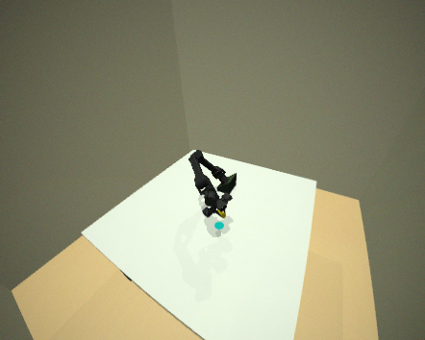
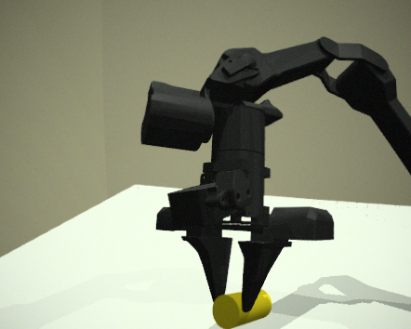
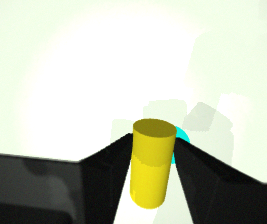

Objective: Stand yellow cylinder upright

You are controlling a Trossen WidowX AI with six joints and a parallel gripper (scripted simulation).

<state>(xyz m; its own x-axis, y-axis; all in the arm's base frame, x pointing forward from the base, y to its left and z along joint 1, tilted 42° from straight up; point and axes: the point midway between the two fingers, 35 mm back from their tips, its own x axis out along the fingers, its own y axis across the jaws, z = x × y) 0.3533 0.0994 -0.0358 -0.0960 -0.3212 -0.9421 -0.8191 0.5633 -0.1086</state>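
Now: gripper tip 2 cm to the left of the cyan circle and 12 cm above it. Also, from my gripper tip: yellow tall cylinder (1 cm behind, 2 cm to the right, 1 cm below).
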